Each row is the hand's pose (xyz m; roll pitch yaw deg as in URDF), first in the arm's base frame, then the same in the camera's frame.
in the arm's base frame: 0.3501 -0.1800 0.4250 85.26 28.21 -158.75
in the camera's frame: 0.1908 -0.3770 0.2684 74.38 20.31 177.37
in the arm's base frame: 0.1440 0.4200 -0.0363 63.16 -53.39 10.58
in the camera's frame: 0.1406 0.3275 -0.0727 75.08 -43.45 -17.77
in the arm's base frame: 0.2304 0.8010 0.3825 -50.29 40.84 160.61
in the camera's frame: 0.4072 0.5834 0.3649 -53.55 28.45 139.36
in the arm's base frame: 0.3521 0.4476 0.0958 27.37 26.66 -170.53
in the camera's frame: 0.3615 0.2647 0.0210 18.54 16.99 166.78
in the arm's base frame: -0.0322 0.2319 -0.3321 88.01 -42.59 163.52
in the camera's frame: -0.1273 0.2588 -0.3509 81.98 -54.63 148.68
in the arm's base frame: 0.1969 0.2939 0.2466 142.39 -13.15 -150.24
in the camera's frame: 0.1852 0.1443 0.1786 130.55 -18.73 -166.36
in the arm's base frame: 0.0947 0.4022 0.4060 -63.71 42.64 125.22
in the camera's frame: 0.1485 0.2501 0.3658 -58.17 30.76 109.16
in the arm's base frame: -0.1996 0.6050 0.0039 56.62 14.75 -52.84
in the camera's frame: -0.1108 0.6017 0.0519 51.74 26.58 -73.96
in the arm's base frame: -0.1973 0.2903 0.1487 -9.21 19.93 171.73
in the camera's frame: -0.1961 0.2823 0.1556 -14.44 8.32 151.06
